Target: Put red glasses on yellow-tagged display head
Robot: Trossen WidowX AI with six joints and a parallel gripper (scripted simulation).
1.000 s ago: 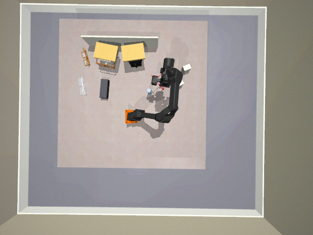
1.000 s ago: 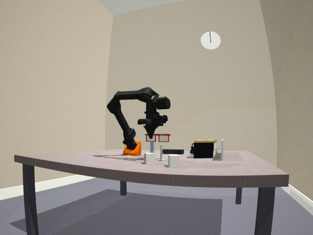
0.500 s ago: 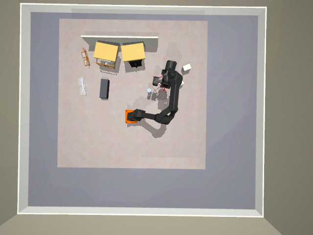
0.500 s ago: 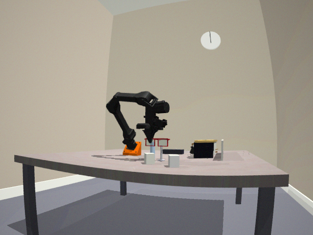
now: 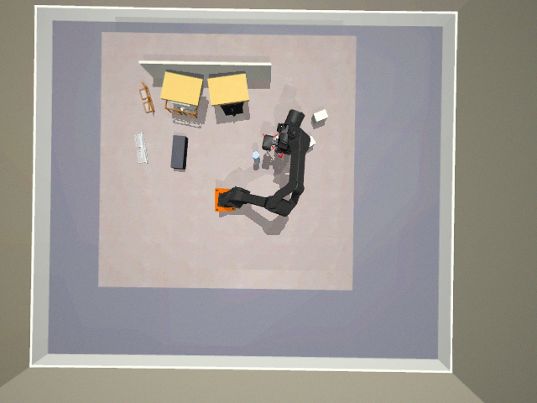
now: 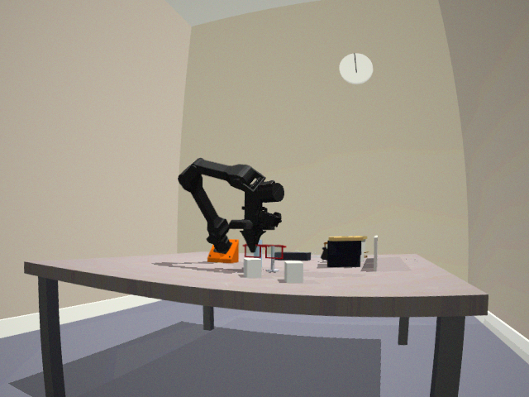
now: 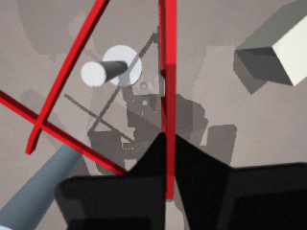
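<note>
The thin grey peg is 5 cm ahead of my gripper tip, 4 cm below it and 3 cm to the left of it. Also, from my gripper tip: dark case: 51 cm to the left, 5 cm behind, 4 cm below; dark display head: 27 cm to the left, 22 cm ahead; pale blue cylinder: 12 cm to the left, 4 cm behind, 1 cm below.
</note>
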